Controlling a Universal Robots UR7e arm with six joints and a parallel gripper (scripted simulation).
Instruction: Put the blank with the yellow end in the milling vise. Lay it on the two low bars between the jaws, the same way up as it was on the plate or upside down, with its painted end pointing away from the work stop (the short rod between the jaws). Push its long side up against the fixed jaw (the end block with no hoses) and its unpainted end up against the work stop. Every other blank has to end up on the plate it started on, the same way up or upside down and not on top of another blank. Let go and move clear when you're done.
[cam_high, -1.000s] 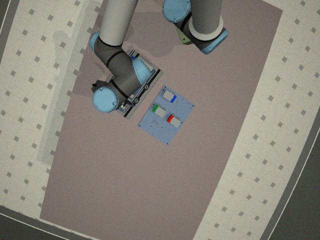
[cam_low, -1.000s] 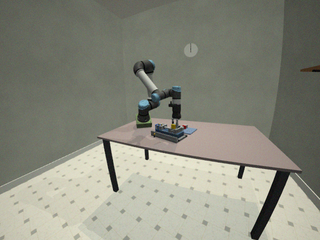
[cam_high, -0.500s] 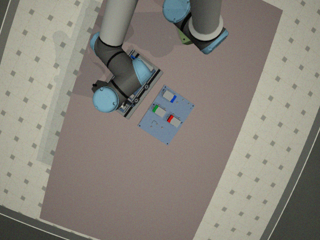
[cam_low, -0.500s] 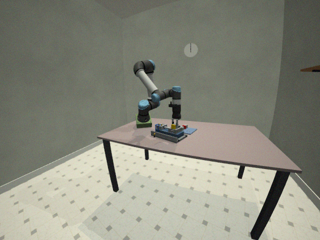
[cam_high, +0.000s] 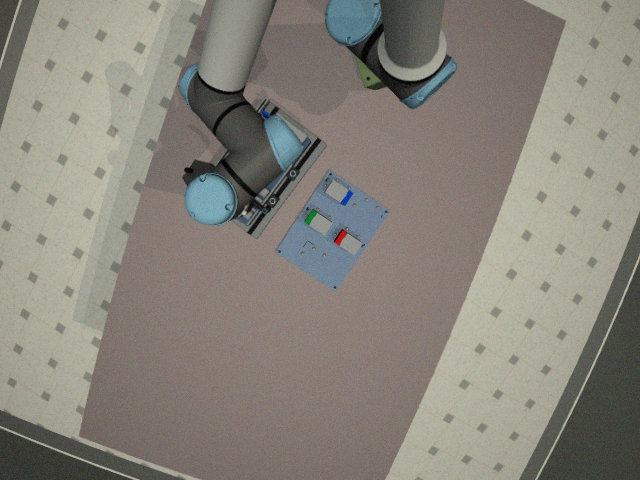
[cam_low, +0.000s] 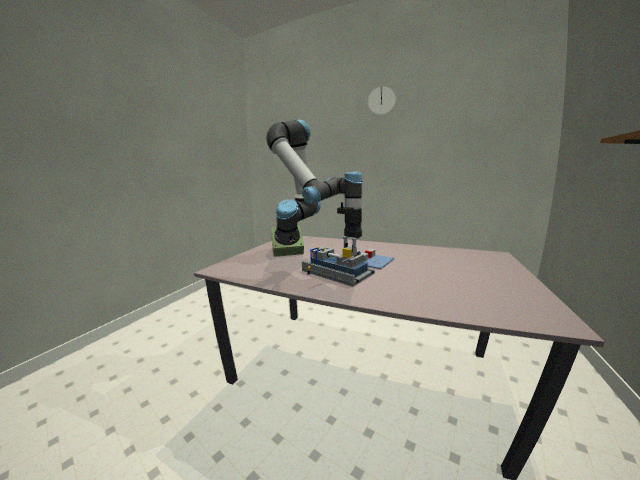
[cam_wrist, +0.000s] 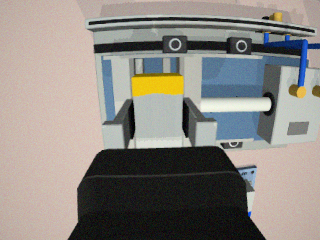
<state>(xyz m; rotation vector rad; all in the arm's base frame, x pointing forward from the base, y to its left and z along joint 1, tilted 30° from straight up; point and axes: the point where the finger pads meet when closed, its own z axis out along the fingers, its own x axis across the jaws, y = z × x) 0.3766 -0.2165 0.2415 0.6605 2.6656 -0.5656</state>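
The yellow-ended blank is 20 mm below my hand. From my hand the other things lie so: white rod: 70 mm behind, 60 mm below, 50 mm to the left; hosed block: 140 mm behind, 90 mm to the left, 60 mm below; milling vise: 100 mm below, 60 mm behind, 40 mm to the left.
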